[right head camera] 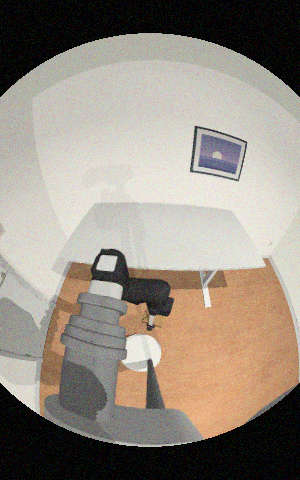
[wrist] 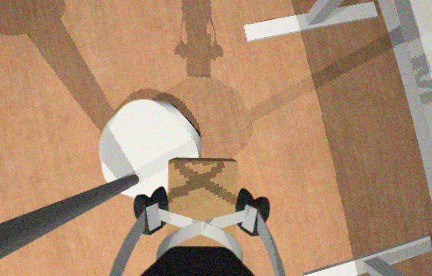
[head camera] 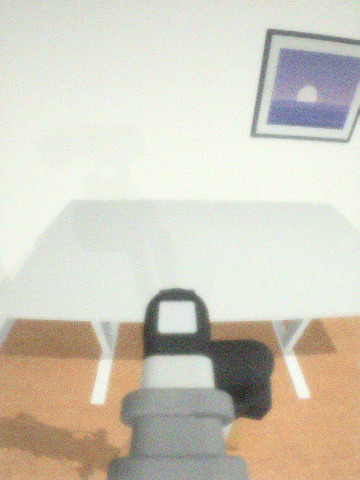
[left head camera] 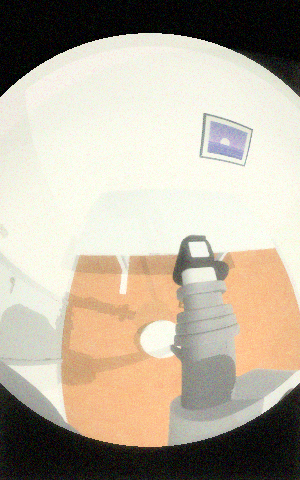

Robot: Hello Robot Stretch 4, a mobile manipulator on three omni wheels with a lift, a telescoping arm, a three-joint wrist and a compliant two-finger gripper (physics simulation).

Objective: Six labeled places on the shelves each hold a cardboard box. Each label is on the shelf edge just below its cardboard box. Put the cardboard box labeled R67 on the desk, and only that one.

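In the wrist view, my gripper [wrist: 202, 202] is shut on a tan cardboard box [wrist: 202, 182], with one dark fingertip on each side of it. The box shows a shadow pattern on its face; no label can be read on it. A small tan part of the box [head camera: 233, 440] shows below the wrist in the head camera view. The desk [head camera: 250, 255] [right head camera: 185, 235] has a pale top and stands ahead against the wall. The wrist is near the desk's front edge, and in the wrist view the box hangs over the floor, left of the desk. The shelves and their labels do not show.
White desk feet [head camera: 297, 377] [wrist: 270, 30] stand on the wooden floor. My round white base [wrist: 150, 142] [right head camera: 142, 352] is below, with a dark pole [wrist: 65, 205] [right head camera: 153, 390] over it. A framed picture [head camera: 310, 90] hangs above the desk. A door is at the left.
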